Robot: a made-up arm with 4 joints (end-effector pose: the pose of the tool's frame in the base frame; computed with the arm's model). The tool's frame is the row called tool.
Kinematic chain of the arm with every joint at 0, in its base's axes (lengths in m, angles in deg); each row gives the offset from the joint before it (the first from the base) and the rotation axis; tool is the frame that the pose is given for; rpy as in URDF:
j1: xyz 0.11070 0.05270 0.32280 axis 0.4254 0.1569 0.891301
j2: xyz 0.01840 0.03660 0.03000 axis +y
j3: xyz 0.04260 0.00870 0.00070 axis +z
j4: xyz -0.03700 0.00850 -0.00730 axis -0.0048 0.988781 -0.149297
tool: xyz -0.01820 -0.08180 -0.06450 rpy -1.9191 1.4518 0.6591
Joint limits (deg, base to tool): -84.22..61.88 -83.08..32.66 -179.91..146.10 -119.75..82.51
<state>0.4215 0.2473 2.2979 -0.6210</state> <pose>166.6 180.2 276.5 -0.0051 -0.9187 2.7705</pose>
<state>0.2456 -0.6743 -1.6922 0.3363</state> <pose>121.2 193.5 306.7 0.6674 0.4867 -1.2502</pose>
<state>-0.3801 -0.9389 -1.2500 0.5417</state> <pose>175.4 138.8 266.6 0.8485 -0.0212 -1.3220</pose>
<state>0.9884 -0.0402 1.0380 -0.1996</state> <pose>185.1 132.4 280.0 0.1192 -0.5866 1.9068</pose>
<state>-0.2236 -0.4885 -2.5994 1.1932</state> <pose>254.4 192.2 387.7 1.9106 1.3443 -0.9843</pose>
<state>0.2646 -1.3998 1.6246 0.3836</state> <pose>219.5 29.0 452.1 -1.3871 -0.0246 1.4102</pose>
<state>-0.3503 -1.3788 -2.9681 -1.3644</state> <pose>187.0 140.8 333.8 0.4111 0.0589 3.0288</pose>
